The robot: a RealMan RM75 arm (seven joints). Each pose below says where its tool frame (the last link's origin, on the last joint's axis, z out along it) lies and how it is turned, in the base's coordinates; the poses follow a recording.
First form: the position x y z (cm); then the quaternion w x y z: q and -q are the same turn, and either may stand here.
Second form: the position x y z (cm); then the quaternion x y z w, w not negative. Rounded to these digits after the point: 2 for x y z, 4 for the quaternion.
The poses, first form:
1: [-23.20 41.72 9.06 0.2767 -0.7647 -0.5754 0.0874]
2: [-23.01 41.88 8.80 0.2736 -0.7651 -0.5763 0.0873]
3: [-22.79 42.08 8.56 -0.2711 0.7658 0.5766 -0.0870]
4: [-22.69 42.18 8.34 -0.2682 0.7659 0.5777 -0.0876]
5: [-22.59 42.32 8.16 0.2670 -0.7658 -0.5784 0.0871]
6: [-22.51 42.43 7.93 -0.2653 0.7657 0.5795 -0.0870]
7: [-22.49 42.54 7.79 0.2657 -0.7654 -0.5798 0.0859]
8: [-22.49 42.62 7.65 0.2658 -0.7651 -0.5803 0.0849]
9: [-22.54 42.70 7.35 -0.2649 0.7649 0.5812 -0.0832]
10: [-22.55 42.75 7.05 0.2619 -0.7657 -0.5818 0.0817]
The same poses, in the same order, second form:
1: [-23.20 41.72 9.06 -0.7647 -0.5754 0.0874 0.2767]
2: [-23.01 41.88 8.80 -0.7651 -0.5763 0.0873 0.2736]
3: [-22.79 42.08 8.56 -0.7658 -0.5766 0.0870 0.2711]
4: [-22.69 42.18 8.34 -0.7659 -0.5777 0.0876 0.2682]
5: [-22.59 42.32 8.16 -0.7658 -0.5784 0.0871 0.2670]
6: [-22.51 42.43 7.93 -0.7657 -0.5795 0.0870 0.2653]
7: [-22.49 42.54 7.79 -0.7654 -0.5798 0.0859 0.2657]
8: [-22.49 42.62 7.65 -0.7651 -0.5803 0.0849 0.2658]
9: [-22.54 42.70 7.35 -0.7649 -0.5812 0.0832 0.2649]
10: [-22.55 42.75 7.05 -0.7657 -0.5818 0.0817 0.2619]
